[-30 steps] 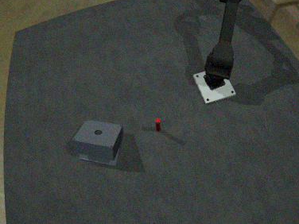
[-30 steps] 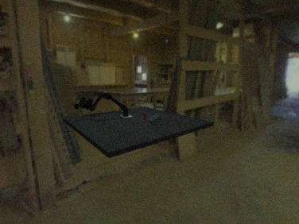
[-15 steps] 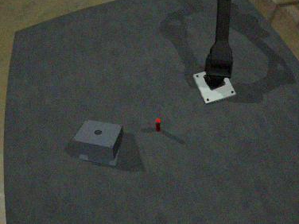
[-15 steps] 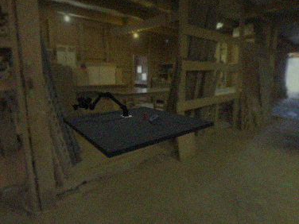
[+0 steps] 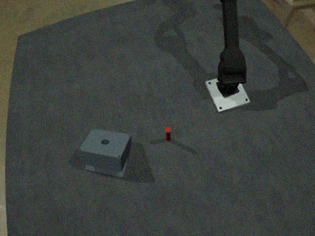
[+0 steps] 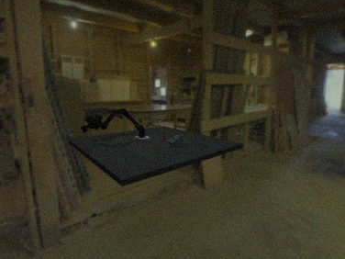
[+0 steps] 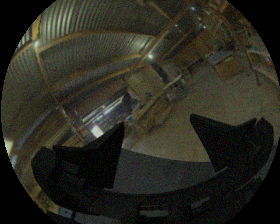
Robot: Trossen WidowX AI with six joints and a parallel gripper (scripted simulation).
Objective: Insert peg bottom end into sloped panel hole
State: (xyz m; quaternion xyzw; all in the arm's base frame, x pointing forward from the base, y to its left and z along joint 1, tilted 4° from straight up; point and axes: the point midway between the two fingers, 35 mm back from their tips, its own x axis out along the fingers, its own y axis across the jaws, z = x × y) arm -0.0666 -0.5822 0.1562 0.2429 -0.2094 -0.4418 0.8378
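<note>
My gripper tip is 31 cm short of the red peg, 69 cm to the right of it and 15 cm above it. Also, from my gripper tip: grey-blue sloped panel 50 cm ahead, 67 cm to the left, 17 cm below.
</note>
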